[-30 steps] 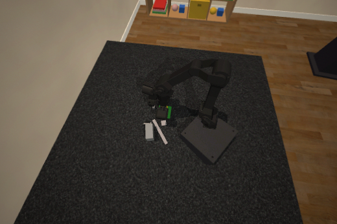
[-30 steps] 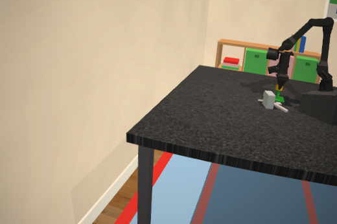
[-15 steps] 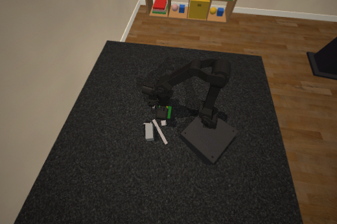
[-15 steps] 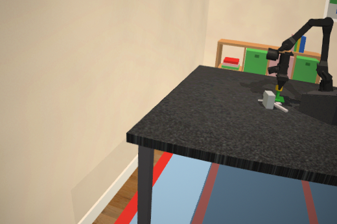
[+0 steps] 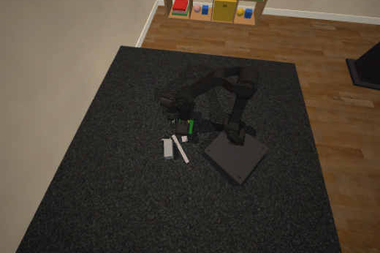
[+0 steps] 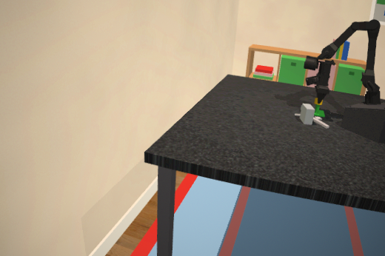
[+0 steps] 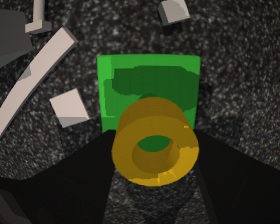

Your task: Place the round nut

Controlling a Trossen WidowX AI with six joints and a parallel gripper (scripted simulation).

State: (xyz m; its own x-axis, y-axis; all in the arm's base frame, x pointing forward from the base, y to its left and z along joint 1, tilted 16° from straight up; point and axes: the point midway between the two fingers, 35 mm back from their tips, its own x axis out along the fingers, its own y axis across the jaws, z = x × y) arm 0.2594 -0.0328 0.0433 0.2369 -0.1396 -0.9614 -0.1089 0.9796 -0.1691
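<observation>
Now: hand 8 cm above the small grey cube, 7 cm short of it and 1 cm to the left of it. Also, from my hand: pale t-shaped piece: 10 cm to the left, 9 cm below, 7 cm ahead; grey block: 15 cm to the left, 6 cm below, 4 cm ahead; flat grey bar: 13 cm to the left, 9 cm below, 1 cm behind.
</observation>
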